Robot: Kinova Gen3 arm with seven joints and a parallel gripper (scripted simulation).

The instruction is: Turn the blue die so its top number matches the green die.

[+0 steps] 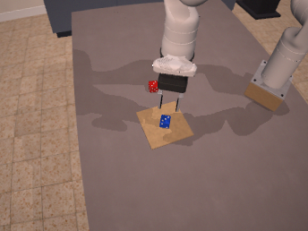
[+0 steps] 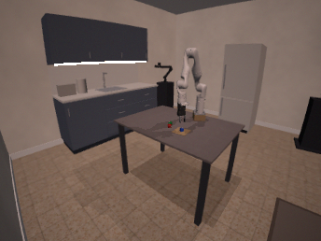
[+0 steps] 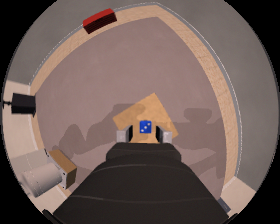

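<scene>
Right now my hand is 90 mm above the blue die. The rest, counted from my hand: red die 20 mm behind, 150 mm to the right, 100 mm below; then tan mat 10 mm to the right, 110 mm below; then green die 80 mm behind, 180 mm to the right, 100 mm below.
</scene>
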